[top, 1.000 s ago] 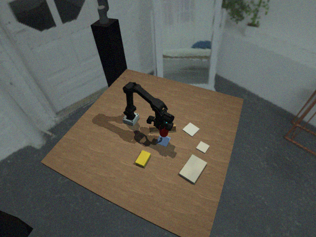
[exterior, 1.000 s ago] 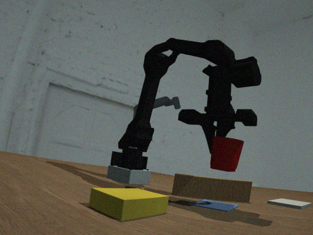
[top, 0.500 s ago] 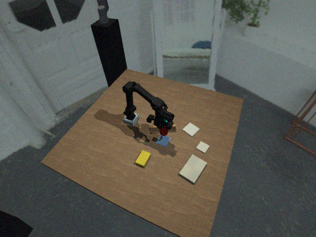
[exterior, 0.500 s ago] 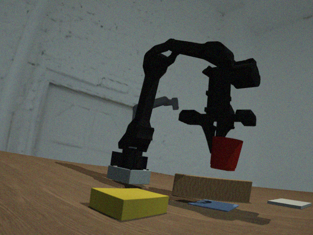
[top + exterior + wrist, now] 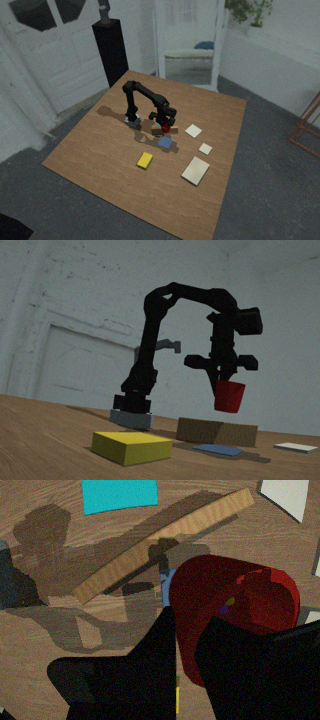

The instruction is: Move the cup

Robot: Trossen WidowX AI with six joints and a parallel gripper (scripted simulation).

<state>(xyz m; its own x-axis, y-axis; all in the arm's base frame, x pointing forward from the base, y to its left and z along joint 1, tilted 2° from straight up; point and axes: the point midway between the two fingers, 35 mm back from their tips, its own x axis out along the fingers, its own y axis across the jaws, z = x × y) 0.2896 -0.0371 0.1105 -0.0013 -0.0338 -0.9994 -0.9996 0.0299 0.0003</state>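
The cyan pad lies 4 cm behind my gripper tip, 13 cm to the left of it and 13 cm below it. From my gripper tip the other things lie so: yellow block 3 cm behind, 26 cm to the right, 11 cm below; then cup 3 cm ahead; then wooden bar 4 cm to the left, 10 cm below.
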